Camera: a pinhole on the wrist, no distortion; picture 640 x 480 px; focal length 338.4 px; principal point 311.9 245.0 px. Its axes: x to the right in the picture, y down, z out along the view. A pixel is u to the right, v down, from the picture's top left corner.
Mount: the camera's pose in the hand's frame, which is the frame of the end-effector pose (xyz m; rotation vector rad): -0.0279 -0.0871 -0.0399 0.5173 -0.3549 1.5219
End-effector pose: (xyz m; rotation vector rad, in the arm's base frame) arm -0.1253 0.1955 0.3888 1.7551 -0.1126 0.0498
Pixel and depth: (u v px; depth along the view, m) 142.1 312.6 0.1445
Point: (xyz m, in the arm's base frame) -0.1478 0.1930 0.1552
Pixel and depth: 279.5 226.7 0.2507
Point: -0.0959 0.0840 0.1262
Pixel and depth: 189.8 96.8 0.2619
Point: 0.0107 0.1278 0.0810
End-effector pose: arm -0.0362 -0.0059 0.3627 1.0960 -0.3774 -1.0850
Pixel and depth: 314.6 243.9 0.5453
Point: -0.5182 -0.2657 0.2321
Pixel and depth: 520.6 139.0 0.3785
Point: -0.2981 -0.3286 0.4360
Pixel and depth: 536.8 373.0 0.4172
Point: -0.4788 -0.1425 0.5478
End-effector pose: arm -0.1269 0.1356 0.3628 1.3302 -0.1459 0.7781
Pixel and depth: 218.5 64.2 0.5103
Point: 0.4557 -0.0190 0.2086
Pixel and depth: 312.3 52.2 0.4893
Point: 0.4041 -0.0622 0.3349
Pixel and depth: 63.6 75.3 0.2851
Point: 0.2384 0.1111 0.1189
